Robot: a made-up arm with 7 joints. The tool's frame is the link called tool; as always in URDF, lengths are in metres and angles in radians.
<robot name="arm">
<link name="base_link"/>
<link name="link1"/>
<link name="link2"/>
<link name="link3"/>
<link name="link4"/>
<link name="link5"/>
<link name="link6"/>
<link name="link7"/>
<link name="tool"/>
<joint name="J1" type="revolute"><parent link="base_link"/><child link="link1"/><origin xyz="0.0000 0.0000 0.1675"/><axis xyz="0 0 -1"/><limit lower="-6.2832" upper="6.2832" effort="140" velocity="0.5"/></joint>
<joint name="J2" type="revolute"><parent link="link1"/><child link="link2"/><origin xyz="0.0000 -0.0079 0.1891"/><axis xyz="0 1 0"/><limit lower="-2.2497" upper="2.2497" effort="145" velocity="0.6"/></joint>
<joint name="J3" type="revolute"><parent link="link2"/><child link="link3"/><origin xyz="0.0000 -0.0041 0.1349"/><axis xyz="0 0 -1"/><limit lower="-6.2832" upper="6.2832" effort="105" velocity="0.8"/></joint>
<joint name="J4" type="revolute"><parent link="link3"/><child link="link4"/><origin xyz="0.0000 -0.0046 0.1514"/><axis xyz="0 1 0"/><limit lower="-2.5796" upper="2.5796" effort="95" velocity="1.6"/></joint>
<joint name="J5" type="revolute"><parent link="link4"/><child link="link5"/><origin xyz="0.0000 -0.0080 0.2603"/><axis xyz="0 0 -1"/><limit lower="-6.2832" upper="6.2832" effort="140" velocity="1.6"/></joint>
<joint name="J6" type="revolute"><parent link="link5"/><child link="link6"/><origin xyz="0.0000 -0.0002 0.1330"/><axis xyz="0 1 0"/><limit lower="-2.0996" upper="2.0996" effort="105" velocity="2.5"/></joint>
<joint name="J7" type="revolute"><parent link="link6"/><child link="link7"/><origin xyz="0.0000 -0.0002 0.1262"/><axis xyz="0 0 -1"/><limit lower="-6.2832" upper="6.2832" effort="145" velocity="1.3"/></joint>
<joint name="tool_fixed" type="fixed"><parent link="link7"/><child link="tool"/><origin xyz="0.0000 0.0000 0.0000" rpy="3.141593 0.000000 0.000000"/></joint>
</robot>
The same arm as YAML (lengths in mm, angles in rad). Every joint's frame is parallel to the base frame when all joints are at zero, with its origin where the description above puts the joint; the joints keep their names.
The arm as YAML. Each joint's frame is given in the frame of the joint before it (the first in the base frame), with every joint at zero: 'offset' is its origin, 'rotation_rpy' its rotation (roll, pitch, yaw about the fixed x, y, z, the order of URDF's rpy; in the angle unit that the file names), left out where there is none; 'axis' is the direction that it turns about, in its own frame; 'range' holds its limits. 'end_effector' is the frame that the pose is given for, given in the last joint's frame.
length_unit: mm
angle_unit: rad
chain:
  - id: J1
    offset: [0.0, 0.0, 167.5]
    axis: [0.0, 0.0, -1.0]
    range: [-6.2832, 6.2832]
  - id: J2
    offset: [0.0, -7.9, 189.1]
    axis: [0.0, 1.0, 0.0]
    range: [-2.2497, 2.2497]
  - id: J3
    offset: [0.0, -4.1, 134.9]
    axis: [0.0, 0.0, -1.0]
    range: [-6.2832, 6.2832]
  - id: J4
    offset: [0.0, -4.6, 151.4]
    axis: [0.0, 1.0, 0.0]
    range: [-2.5796, 2.5796]
  - id: J5
    offset: [0.0, -8.0, 260.3]
    axis: [0.0, 0.0, -1.0]
    range: [-6.2832, 6.2832]
  - id: J6
    offset: [0.0, -0.2, 133.0]
    axis: [0.0, 1.0, 0.0]
    range: [-2.0996, 2.0996]
  - id: J7
    offset: [0.0, -0.2, 126.2]
    axis: [0.0, 0.0, -1.0]
    range: [-6.2832, 6.2832]
end_effector:
  offset: [0.0, 0.0, 0.0]
  rotation_rpy: [-3.1416, 0.0, 0.0]

